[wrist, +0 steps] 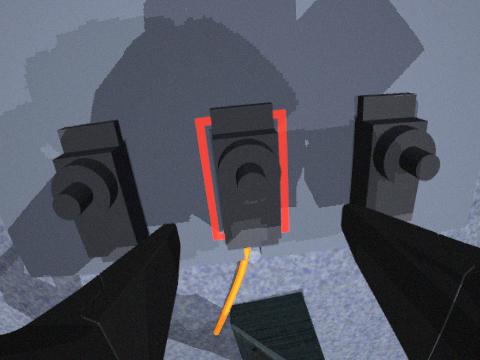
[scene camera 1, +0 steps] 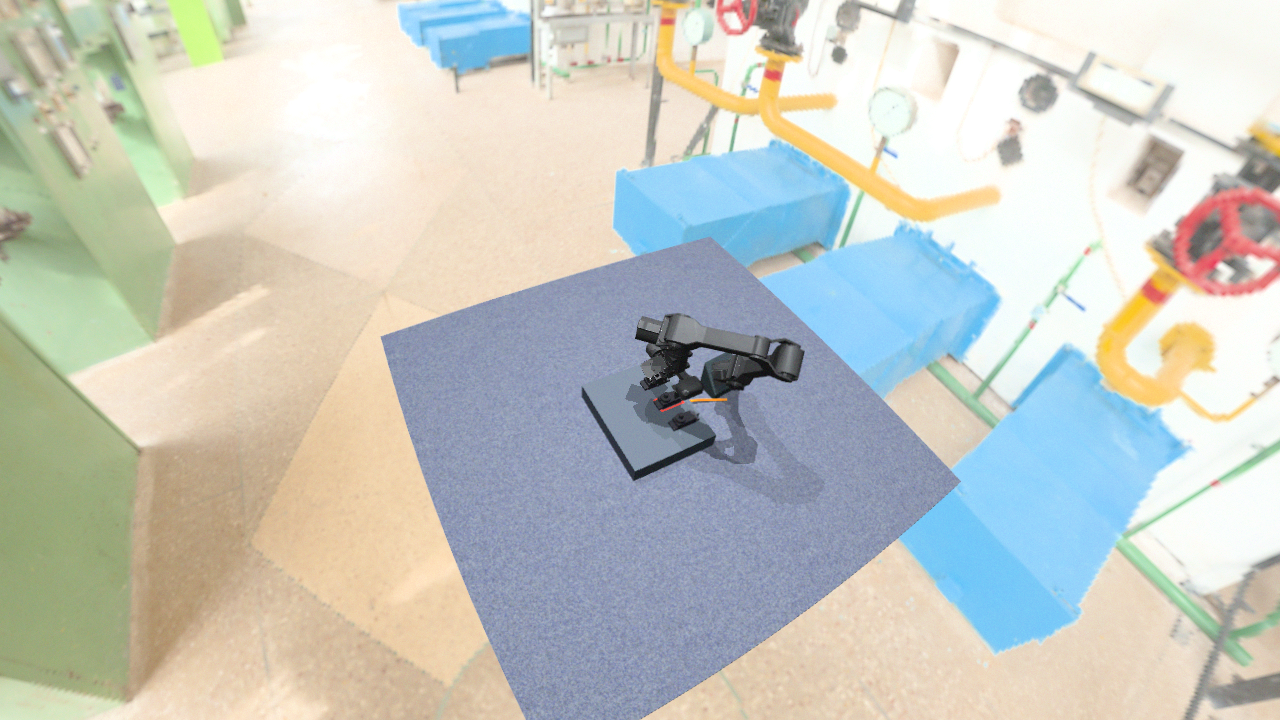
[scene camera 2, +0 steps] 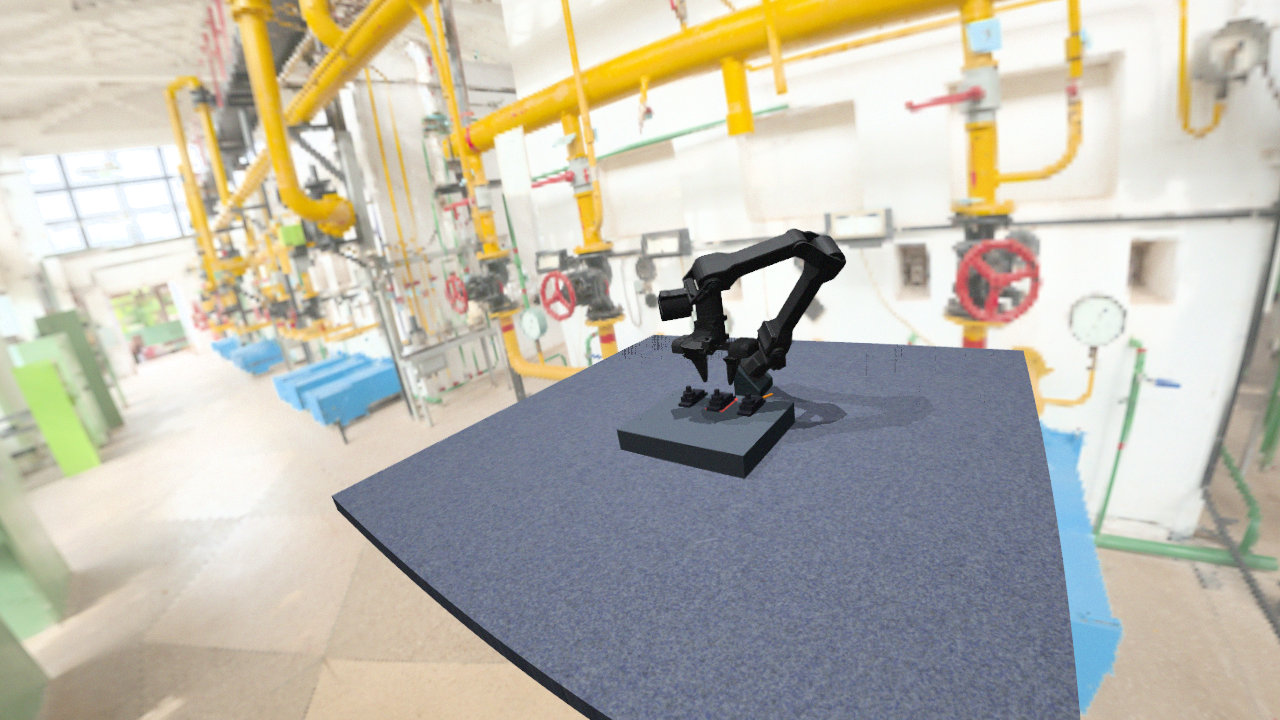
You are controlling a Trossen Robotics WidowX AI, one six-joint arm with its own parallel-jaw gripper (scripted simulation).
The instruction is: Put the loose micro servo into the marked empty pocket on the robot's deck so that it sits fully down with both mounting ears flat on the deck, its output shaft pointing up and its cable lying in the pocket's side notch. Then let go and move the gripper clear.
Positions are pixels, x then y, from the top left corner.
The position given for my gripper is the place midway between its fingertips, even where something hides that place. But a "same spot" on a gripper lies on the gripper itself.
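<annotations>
My gripper: visible in scene camera 1 (669, 389). My gripper: visible in scene camera 2 and the wrist view, same spot at (scene camera 2: 732, 364) and (wrist: 17, 331).
</annotations>
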